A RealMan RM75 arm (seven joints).
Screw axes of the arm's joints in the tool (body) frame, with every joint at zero. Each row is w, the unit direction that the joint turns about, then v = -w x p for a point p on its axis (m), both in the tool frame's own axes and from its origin. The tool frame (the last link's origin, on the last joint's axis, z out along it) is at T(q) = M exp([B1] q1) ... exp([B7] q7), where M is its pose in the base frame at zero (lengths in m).
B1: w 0 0 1 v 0 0 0
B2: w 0 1 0 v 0.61 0 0
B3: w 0 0 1 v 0 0 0
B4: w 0 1 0 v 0.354 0 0
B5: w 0 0 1 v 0 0 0
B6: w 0 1 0 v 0.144 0 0
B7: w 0 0 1 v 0 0 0
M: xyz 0 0 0.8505 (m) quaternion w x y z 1 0 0 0
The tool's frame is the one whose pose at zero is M.
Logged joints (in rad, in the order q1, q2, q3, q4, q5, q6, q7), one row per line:
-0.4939, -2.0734, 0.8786, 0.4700, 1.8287, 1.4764, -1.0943
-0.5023, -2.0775, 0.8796, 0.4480, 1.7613, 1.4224, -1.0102
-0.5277, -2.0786, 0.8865, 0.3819, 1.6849, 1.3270, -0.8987
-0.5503, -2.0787, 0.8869, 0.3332, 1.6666, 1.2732, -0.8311
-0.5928, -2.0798, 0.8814, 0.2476, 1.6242, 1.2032, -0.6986
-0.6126, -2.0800, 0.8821, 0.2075, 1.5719, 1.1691, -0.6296
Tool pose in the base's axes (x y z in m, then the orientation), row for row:
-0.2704, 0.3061, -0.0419, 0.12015, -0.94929, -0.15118, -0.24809
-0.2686, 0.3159, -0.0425, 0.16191, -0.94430, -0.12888, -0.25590
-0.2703, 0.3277, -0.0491, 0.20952, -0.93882, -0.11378, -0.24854
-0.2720, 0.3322, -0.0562, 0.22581, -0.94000, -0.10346, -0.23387
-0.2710, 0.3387, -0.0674, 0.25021, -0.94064, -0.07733, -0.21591
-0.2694, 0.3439, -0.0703, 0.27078, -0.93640, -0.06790, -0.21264
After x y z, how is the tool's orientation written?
As a quaternion, w x y z.
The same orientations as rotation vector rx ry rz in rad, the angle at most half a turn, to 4 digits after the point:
-2.7737, -0.4417, -0.7249
-2.6950, -0.3678, -0.7303
-2.6110, -0.3164, -0.6912
-2.5918, -0.2853, -0.6448
-2.5608, -0.2105, -0.5878
-2.5225, -0.1829, -0.5728

